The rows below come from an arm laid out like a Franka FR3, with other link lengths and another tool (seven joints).
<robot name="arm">
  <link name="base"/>
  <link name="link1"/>
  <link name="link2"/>
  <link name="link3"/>
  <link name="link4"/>
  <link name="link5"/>
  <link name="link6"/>
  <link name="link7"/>
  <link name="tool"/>
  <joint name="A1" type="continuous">
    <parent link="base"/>
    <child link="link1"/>
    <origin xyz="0 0 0.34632"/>
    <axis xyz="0 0 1"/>
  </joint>
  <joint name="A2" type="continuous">
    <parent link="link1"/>
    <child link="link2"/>
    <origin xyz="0 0 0"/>
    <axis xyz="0 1 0"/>
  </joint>
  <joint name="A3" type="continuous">
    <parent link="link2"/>
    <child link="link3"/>
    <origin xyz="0 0 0.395"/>
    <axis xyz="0 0 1"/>
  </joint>
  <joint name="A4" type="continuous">
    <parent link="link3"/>
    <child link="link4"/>
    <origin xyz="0.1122 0 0"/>
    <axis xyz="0 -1 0"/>
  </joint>
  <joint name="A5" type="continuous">
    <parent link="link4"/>
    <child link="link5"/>
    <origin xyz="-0.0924 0 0.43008"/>
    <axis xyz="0 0 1"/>
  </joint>
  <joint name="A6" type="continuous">
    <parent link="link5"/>
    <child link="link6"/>
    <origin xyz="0 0 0"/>
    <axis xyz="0 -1 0"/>
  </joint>
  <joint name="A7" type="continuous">
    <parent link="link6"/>
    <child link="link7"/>
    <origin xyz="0.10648 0 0"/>
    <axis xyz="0 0 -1"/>
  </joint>
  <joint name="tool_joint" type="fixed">
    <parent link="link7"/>
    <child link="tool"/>
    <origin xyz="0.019 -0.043 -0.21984" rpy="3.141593 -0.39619 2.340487"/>
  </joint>
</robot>
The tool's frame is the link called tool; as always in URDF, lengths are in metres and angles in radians. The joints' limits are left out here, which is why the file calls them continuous.
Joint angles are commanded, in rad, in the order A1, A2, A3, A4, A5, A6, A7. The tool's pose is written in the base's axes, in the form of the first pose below.
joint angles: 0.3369 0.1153 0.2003 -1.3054 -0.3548 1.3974 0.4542
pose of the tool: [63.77 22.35 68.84 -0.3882 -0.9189 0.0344 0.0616]
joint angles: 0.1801 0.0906 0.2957 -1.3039 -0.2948 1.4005 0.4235
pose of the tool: [64.00 19.11 69.96 -0.3957 -0.9149 0.0057 0.0798]
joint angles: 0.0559 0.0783 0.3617 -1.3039 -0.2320 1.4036 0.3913
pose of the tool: [64.35 16.49 70.24 -0.3997 -0.9109 -0.0189 0.1002]
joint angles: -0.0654 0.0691 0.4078 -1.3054 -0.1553 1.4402 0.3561
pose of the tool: [65.51 13.50 70.62 -0.4041 -0.9059 -0.0588 0.1118]
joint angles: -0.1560 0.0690 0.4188 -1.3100 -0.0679 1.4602 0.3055
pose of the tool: [66.59 10.37 70.10 -0.4042 -0.9000 -0.0937 0.1337]
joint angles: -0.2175 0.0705 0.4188 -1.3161 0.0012 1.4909 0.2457
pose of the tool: [67.78 8.04 69.79 -0.3939 -0.8993 -0.1243 0.1437]
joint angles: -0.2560 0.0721 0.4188 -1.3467 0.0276 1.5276 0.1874
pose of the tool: [68.89 6.23 68.47 -0.3817 -0.9027 -0.1328 0.1477]
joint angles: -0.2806 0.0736 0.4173 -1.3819 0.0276 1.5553 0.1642
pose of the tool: [69.54 4.55 66.82 -0.3840 -0.9017 -0.1303 0.1502]
